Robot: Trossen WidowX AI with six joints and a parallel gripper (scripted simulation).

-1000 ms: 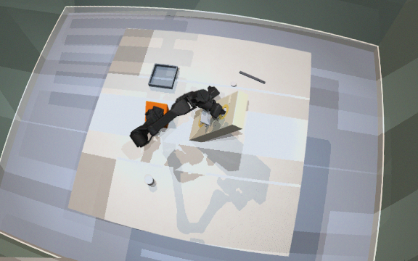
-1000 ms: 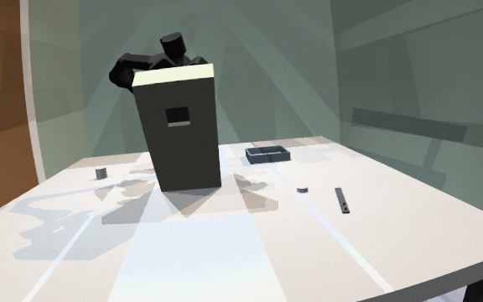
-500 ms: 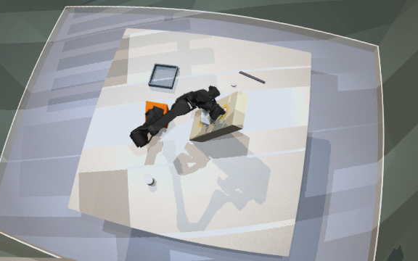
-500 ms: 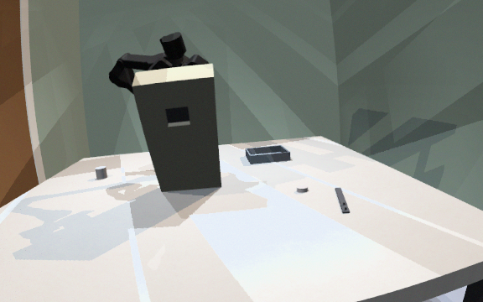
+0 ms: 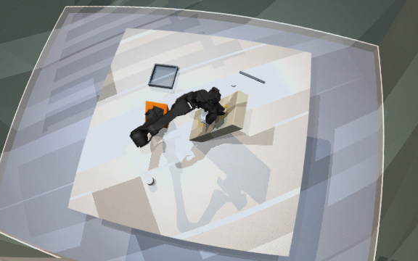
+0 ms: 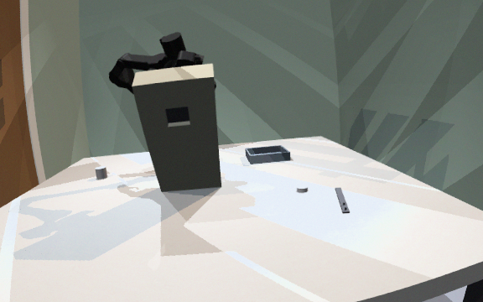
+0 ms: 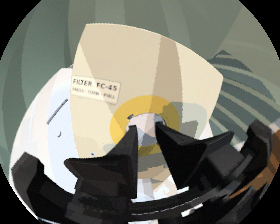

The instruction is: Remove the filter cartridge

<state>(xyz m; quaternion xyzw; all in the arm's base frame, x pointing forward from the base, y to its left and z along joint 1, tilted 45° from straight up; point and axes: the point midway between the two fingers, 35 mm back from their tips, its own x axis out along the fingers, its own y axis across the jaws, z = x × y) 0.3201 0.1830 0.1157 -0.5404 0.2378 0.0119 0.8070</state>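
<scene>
The beige service panel lies 8 cm below my gripper tip, 4 cm behind it and 1 cm to the right of it. The rest, counted from my gripper tip: small grey cylinder: 41 cm to the right, 30 cm behind, 23 cm below; round pale filter cartridge: 1 cm below, 1 cm ahead; dark-rimmed tray: 47 cm behind, 24 cm below, 22 cm to the left.
</scene>
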